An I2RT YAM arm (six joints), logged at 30 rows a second.
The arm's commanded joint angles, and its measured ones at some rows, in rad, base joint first. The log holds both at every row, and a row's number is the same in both.
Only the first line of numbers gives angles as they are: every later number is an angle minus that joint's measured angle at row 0.
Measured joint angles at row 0:
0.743, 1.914, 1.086, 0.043, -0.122, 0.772
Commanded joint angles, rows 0 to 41:
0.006, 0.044, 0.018, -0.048, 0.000, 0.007
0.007, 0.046, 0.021, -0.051, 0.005, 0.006
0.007, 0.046, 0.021, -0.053, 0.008, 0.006
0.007, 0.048, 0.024, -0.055, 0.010, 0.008
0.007, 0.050, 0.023, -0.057, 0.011, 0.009
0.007, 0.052, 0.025, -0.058, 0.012, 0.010
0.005, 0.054, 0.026, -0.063, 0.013, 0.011
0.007, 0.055, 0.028, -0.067, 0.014, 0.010
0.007, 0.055, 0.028, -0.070, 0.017, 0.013
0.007, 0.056, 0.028, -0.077, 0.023, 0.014
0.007, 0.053, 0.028, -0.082, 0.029, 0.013
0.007, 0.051, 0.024, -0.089, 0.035, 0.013
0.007, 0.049, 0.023, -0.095, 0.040, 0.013
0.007, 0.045, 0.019, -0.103, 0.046, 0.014
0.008, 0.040, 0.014, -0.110, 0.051, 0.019
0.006, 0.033, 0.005, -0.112, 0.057, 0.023
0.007, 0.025, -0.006, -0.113, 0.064, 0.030
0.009, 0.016, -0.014, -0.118, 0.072, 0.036
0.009, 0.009, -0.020, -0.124, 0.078, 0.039
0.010, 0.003, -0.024, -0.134, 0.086, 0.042
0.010, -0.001, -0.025, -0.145, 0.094, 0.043
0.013, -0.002, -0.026, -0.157, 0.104, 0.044
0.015, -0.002, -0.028, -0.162, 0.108, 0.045
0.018, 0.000, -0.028, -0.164, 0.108, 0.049
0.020, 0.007, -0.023, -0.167, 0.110, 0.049
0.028, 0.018, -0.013, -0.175, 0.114, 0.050
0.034, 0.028, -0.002, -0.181, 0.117, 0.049
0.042, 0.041, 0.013, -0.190, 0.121, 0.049
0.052, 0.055, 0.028, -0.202, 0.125, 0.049
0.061, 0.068, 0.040, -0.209, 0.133, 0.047
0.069, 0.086, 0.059, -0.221, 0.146, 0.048
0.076, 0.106, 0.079, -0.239, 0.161, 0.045
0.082, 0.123, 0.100, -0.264, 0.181, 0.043
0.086, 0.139, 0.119, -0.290, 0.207, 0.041
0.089, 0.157, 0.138, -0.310, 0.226, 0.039
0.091, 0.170, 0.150, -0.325, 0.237, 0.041
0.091, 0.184, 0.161, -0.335, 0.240, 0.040
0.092, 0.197, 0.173, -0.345, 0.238, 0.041
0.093, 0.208, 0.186, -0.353, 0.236, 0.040
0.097, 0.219, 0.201, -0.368, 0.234, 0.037
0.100, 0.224, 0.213, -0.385, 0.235, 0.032
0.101, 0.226, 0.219, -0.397, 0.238, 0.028
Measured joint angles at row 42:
0.091, 0.146, 0.230, -0.212, 0.234, 0.023
